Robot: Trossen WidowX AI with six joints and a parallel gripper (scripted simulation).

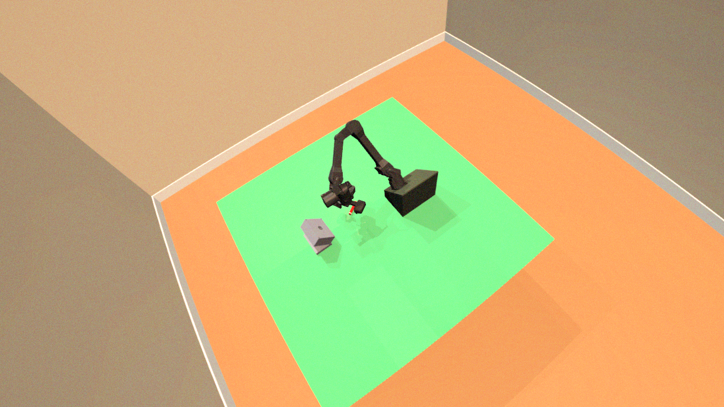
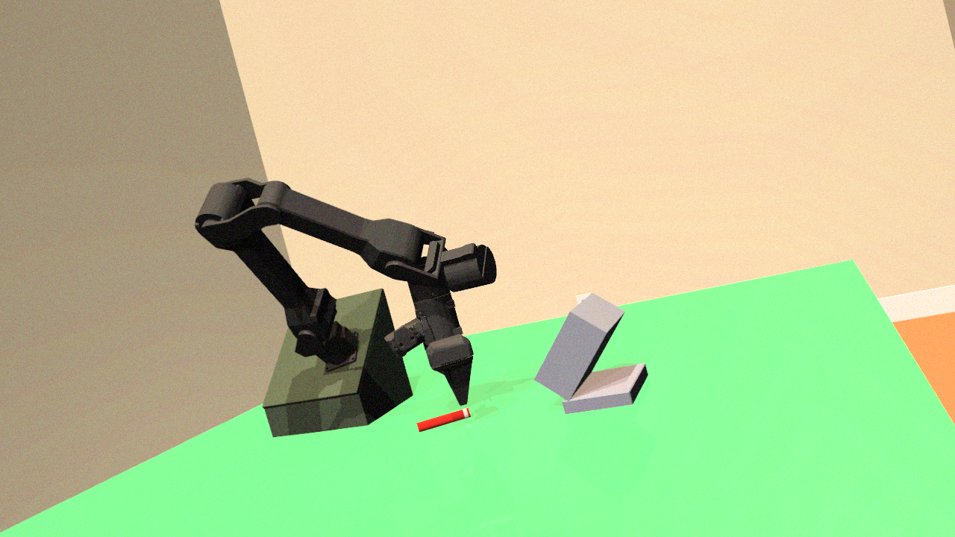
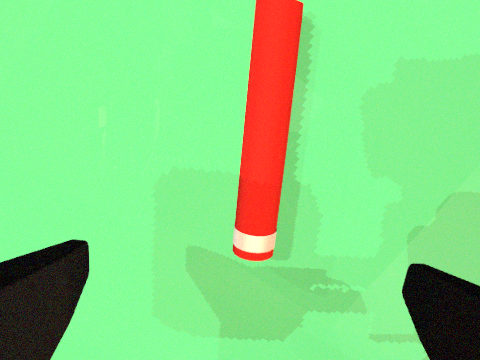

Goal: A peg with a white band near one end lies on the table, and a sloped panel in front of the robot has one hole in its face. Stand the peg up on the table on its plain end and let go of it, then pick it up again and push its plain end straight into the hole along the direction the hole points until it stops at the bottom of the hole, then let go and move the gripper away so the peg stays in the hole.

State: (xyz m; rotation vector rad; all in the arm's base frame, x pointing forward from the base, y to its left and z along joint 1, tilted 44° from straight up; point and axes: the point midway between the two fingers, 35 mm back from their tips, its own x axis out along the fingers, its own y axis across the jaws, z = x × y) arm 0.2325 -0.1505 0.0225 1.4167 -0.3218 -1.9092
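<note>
The red peg lies 2 cm behind my gripper tip and 3 cm below it. The rest, counted from my gripper tip: grey sloped panel (20 cm ahead, 4 cm above); flat grey foot (22 cm ahead, 2 cm below).
</note>
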